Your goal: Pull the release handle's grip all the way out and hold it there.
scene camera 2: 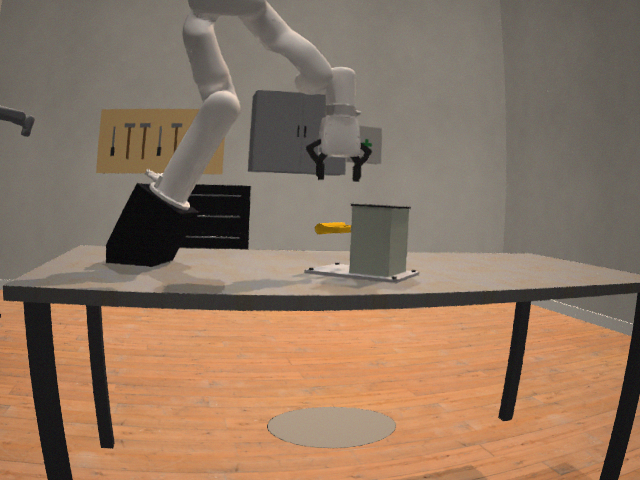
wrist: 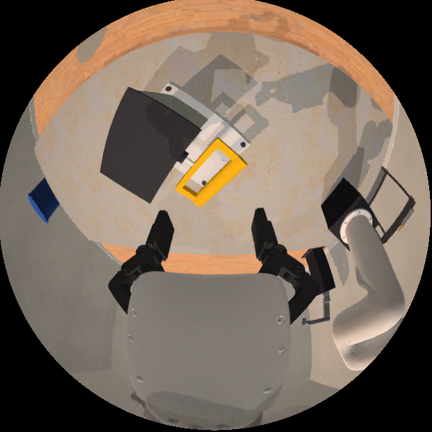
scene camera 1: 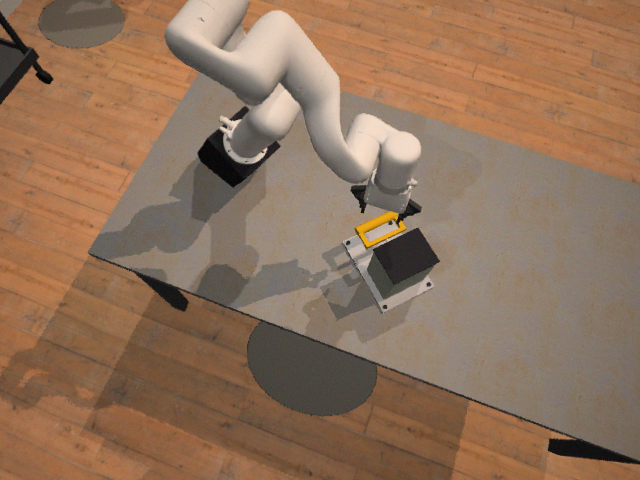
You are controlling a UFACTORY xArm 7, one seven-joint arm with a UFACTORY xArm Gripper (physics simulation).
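The release handle's grip is a yellow rectangular loop (scene camera 1: 376, 222) (scene camera 2: 329, 228) (wrist: 223, 182). It sticks out level from one side of a grey-green box with a dark top (scene camera 1: 405, 255) (scene camera 2: 378, 240) (wrist: 150, 145), close to that side. The box stands on a white base plate (scene camera 1: 405, 297) (scene camera 2: 325, 270) with dark bolts. My gripper (scene camera 1: 381, 215) (scene camera 2: 338, 179) (wrist: 210, 218) is open and empty, pointing down. In scene camera 2 its fingertips are above the grip's height and higher than the box top. In the wrist view the grip lies beyond the fingertips, turned diagonally to them.
The box and plate are on a grey table (scene camera 1: 516, 310) (scene camera 2: 465, 266). The arm's black base (scene camera 1: 222, 165) (scene camera 2: 144, 227) (wrist: 345, 202) stands on the same table, on the side that the grip points toward in scene camera 2. A blue object (wrist: 44, 200) shows beyond the table edge.
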